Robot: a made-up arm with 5 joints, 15 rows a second.
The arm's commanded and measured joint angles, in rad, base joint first. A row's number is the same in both.
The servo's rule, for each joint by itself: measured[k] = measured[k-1] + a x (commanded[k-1-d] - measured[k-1]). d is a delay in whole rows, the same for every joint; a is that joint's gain. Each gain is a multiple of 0.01, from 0.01 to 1. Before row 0 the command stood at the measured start. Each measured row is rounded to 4 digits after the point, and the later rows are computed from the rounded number. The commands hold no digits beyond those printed.
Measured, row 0: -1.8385 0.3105 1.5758 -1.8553 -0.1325
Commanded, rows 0 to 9: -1.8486 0.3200 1.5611 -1.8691 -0.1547; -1.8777 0.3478 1.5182 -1.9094 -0.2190; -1.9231 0.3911 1.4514 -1.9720 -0.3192; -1.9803 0.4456 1.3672 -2.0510 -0.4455; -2.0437 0.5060 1.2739 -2.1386 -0.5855; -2.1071 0.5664 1.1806 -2.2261 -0.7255; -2.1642 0.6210 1.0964 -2.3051 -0.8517; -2.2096 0.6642 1.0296 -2.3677 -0.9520; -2.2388 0.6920 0.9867 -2.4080 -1.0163; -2.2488 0.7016 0.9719 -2.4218 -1.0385
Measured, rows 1 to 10: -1.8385 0.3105 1.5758 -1.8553 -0.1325; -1.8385 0.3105 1.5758 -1.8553 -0.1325; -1.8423 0.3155 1.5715 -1.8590 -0.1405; -1.8558 0.3326 1.5560 -1.8726 -0.1688; -1.8814 0.3636 1.5257 -1.8994 -0.2229; -1.9190 0.4071 1.4797 -1.9403 -0.3030; -1.9664 0.4595 1.4200 -1.9938 -0.4047; -2.0199 0.5162 1.3506 -2.0565 -0.5202; -2.0747 0.5717 1.2769 -2.1236 -0.6395; -2.1260 0.6207 1.2052 -2.1895 -0.7520
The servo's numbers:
d 2
a 0.38 0.53 0.29 0.27 0.36

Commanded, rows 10 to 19: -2.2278 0.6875 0.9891 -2.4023 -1.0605; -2.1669 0.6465 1.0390 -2.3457 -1.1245; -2.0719 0.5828 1.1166 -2.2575 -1.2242; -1.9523 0.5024 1.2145 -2.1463 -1.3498; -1.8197 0.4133 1.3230 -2.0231 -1.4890; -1.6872 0.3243 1.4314 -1.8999 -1.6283; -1.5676 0.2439 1.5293 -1.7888 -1.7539; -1.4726 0.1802 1.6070 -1.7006 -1.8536; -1.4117 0.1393 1.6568 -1.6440 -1.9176; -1.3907 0.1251 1.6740 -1.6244 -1.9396
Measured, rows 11 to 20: -2.1689 0.6585 1.1418 -2.2485 -0.8471; -2.1993 0.6813 1.0925 -2.2953 -0.9160; -2.2101 0.6846 1.0625 -2.3242 -0.9680; -2.1937 0.6644 1.0557 -2.3300 -1.0243; -2.1474 0.6212 1.0734 -2.3104 -1.0963; -2.0733 0.5582 1.1143 -2.2661 -1.1876; -1.9769 0.4814 1.1748 -2.2005 -1.2961; -1.8668 0.3981 1.2492 -2.1193 -1.4157; -1.7531 0.3164 1.3304 -2.0301 -1.5375; -1.6465 0.2442 1.4106 -1.9411 -1.6513
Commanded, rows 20 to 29: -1.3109 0.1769 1.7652 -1.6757 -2.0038; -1.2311 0.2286 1.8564 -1.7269 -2.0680; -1.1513 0.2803 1.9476 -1.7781 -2.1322; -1.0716 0.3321 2.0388 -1.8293 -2.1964; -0.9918 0.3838 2.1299 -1.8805 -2.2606; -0.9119 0.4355 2.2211 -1.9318 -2.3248; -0.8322 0.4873 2.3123 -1.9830 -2.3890; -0.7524 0.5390 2.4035 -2.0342 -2.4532; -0.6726 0.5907 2.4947 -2.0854 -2.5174; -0.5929 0.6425 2.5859 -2.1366 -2.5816
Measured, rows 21 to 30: -1.5573 0.1886 1.4820 -1.8609 -1.7472; -1.4940 0.1549 1.5377 -1.7970 -1.8165; -1.4244 0.1666 1.6037 -1.7642 -1.8839; -1.3509 0.1995 1.6770 -1.7541 -1.9502; -1.2751 0.2423 1.7555 -1.7606 -2.0157; -1.1978 0.2899 1.8377 -1.7791 -2.0808; -1.1195 0.3397 1.9224 -1.8065 -2.1455; -1.0406 0.3905 2.0090 -1.8403 -2.2100; -0.9614 0.4418 2.0970 -1.8788 -2.2744; -0.8820 0.4933 2.1859 -1.9208 -2.3388
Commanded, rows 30 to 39: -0.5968 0.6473 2.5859 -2.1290 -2.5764; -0.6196 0.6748 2.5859 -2.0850 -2.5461; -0.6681 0.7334 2.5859 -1.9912 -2.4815; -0.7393 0.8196 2.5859 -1.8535 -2.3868; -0.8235 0.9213 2.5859 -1.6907 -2.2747; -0.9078 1.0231 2.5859 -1.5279 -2.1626; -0.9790 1.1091 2.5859 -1.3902 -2.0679; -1.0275 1.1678 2.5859 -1.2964 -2.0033; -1.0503 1.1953 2.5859 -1.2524 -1.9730; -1.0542 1.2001 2.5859 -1.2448 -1.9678
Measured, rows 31 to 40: -0.8024 0.5449 2.2755 -1.9652 -2.4031; -0.7228 0.5966 2.3655 -2.0115 -2.4674; -0.6749 0.6235 2.4294 -2.0432 -2.5066; -0.6539 0.6507 2.4748 -2.0545 -2.5208; -0.6593 0.6945 2.5070 -2.0374 -2.5067; -0.6897 0.7608 2.5299 -1.9877 -2.4635; -0.7405 0.8459 2.5461 -1.9075 -2.3955; -0.8041 0.9398 2.5576 -1.8050 -2.3117; -0.8706 1.0295 2.5658 -1.6930 -2.2239; -0.9302 1.1028 2.5716 -1.5859 -2.1445
